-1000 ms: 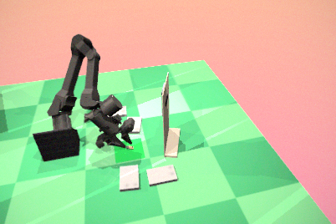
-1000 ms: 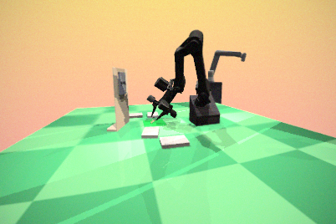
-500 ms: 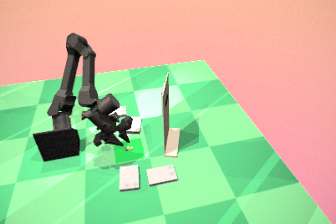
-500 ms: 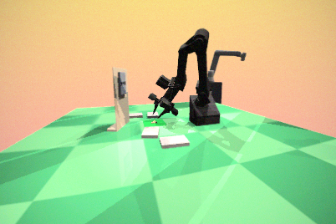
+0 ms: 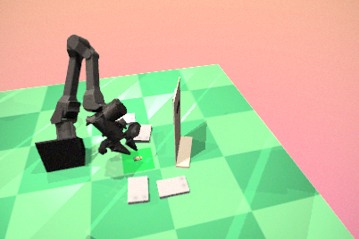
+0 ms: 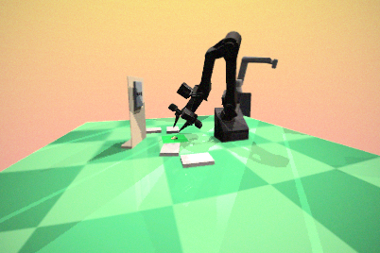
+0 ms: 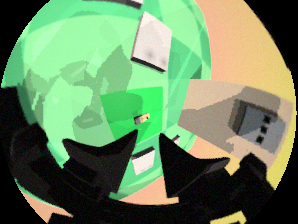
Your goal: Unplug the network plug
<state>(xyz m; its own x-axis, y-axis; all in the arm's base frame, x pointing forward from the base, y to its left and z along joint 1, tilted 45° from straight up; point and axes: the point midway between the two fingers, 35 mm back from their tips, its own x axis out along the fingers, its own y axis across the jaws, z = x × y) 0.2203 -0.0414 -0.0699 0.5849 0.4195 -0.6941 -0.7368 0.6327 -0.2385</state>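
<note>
Now: the network plug 1 cm ahead of my gripper tip and 4 cm below it. Round my gripper tip: upright panel: 18 cm ahead, 1 cm to the right, 9 cm above; then green marked square: 1 cm ahead, 5 cm below.
</note>
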